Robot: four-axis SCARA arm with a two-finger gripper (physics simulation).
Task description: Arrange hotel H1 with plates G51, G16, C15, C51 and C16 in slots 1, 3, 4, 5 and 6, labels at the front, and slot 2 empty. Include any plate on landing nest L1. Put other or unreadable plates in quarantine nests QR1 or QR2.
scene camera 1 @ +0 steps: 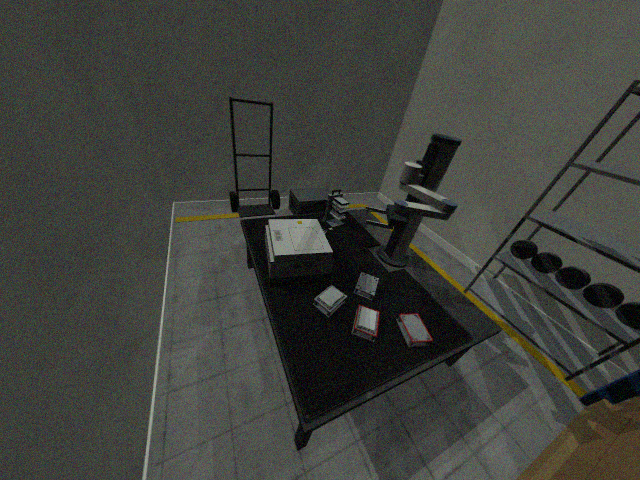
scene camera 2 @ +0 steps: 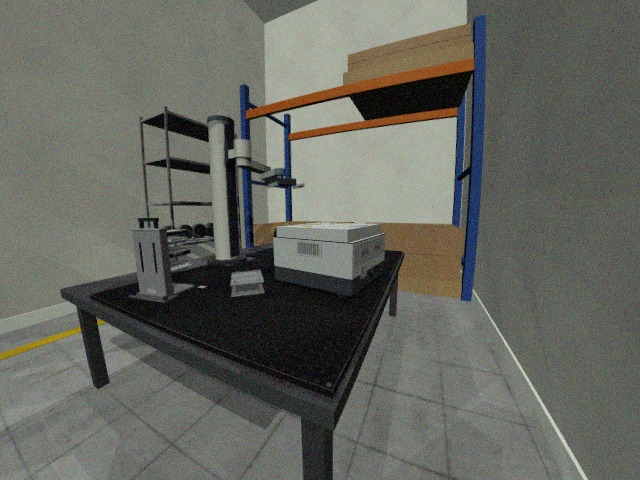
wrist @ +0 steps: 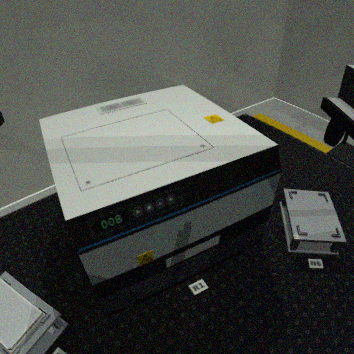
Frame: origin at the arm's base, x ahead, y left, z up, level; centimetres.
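Seen in the pictures: gripper, between the fingertips: (scene camera 1: 365, 214) (scene camera 2: 290, 184) (wrist: 161, 84); arm's base, origin of its link: (scene camera 1: 392, 256) (scene camera 2: 227, 260).
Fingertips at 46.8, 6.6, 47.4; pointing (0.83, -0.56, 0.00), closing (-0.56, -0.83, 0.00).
Note:
Offsets run from my fingertips to a thing's top centre, as dx, dy, dz. Level surfaces: height alone.
Hotel H1 (scene camera 1: 330, 210) (scene camera 2: 150, 260) stands at the table's far end in scene camera 1, with several plates {-21.5, -58.5, -22.2} (scene camera 1: 339, 202) stacked in it; labels and slot numbers are unreadable. A light plate {+23.9, +19.6, -39.7} (scene camera 1: 330, 297) (wrist: 15, 314) sits on a grey nest. Another light plate {+11.4, +38.8, -39.7} (scene camera 1: 367, 318) sits on a red-edged nest. A second red-edged nest {-11.9, +51.1, -40.5} (scene camera 1: 415, 328) and a grey nest {-4.2, +16.3, -40.1} (scene camera 1: 367, 285) look bare. Nest N6 {+5.9, -44.5, -40.5} (scene camera 2: 247, 284) (wrist: 314, 215) is bare. I cannot tell which nest is L1. My gripper (scene camera 1: 367, 215) (scene camera 2: 301, 185) (wrist: 161, 84) is open and empty, high above the table.
A white instrument {+32.1, -17.1, -21.5} (scene camera 1: 297, 237) (scene camera 2: 328, 253) (wrist: 135, 145) labelled R1 stands on the black table {dz -46.1} (scene camera 1: 330, 372) (scene camera 2: 268, 330), beside N6. The arm's column (scene camera 1: 436, 165) (scene camera 2: 219, 191) rises at the table's side. A hand truck (scene camera 1: 232, 134), shelving (scene camera 1: 547, 186) and a blue-orange rack (scene camera 2: 478, 155) stand around.

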